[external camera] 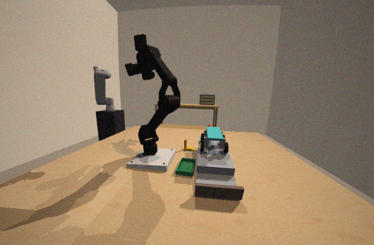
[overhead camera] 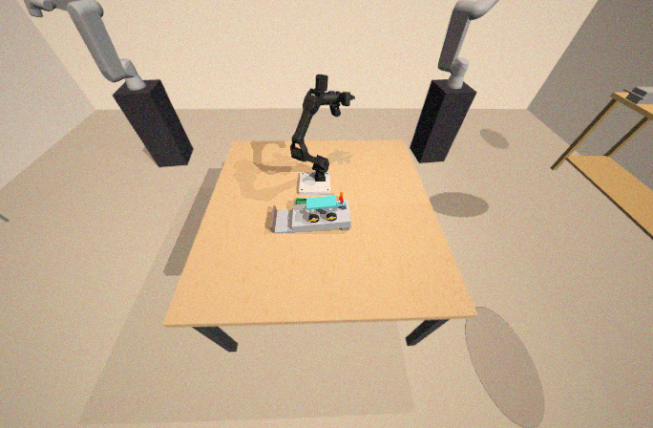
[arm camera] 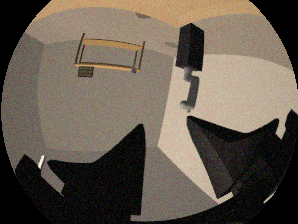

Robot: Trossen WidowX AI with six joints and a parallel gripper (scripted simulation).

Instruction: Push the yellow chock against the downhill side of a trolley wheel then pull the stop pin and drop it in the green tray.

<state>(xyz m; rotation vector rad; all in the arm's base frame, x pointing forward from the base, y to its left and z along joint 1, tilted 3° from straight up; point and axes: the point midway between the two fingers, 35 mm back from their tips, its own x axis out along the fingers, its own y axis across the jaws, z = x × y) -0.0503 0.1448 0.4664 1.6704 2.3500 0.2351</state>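
Now: the yellow chock 30 cm ahead of my gripper tip, 8 cm to the right of it and 46 cm below it. From my gripper tip the other things lie so: green tray (29 cm ahead, 29 cm to the right, 48 cm below); then teal trolley (42 cm ahead, 21 cm to the right, 36 cm below); then red-headed stop pin (41 cm ahead, 11 cm to the right, 35 cm below).
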